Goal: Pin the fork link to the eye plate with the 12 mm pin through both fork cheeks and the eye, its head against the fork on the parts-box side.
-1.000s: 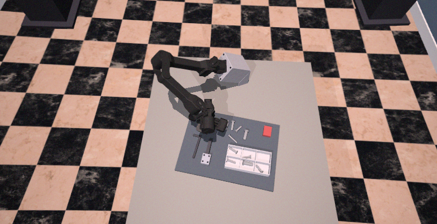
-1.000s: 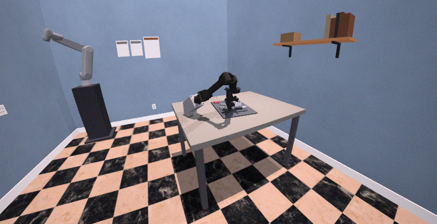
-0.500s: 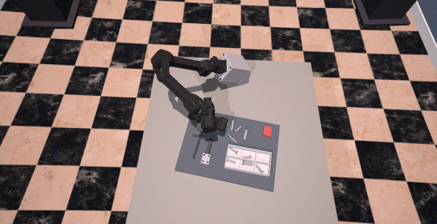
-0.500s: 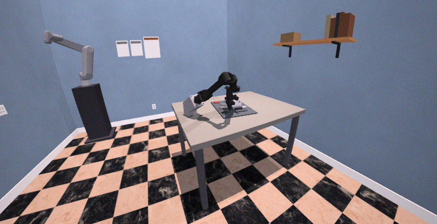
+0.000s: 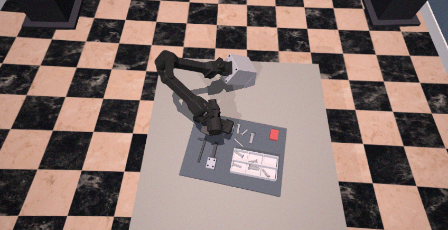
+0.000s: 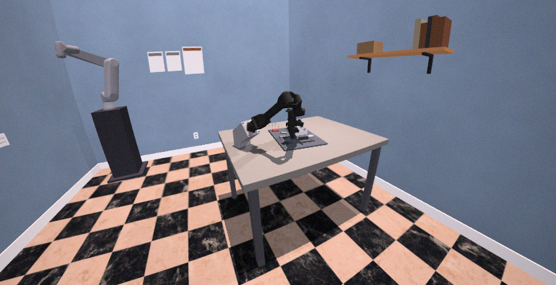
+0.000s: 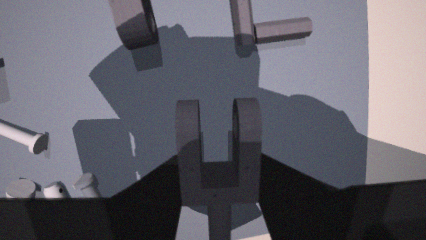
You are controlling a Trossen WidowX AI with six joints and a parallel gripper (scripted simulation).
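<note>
Right now my hand is 30 mm above the dark fork link. From my hand the other things lie so: dark l-shaped bar (70 mm ahead, 60 mm to the right, 60 mm below); then pin (120 mm to the left, 70 mm ahead, 60 mm below); then eye plate (90 mm ahead, 60 mm below, 10 mm to the left).
</note>
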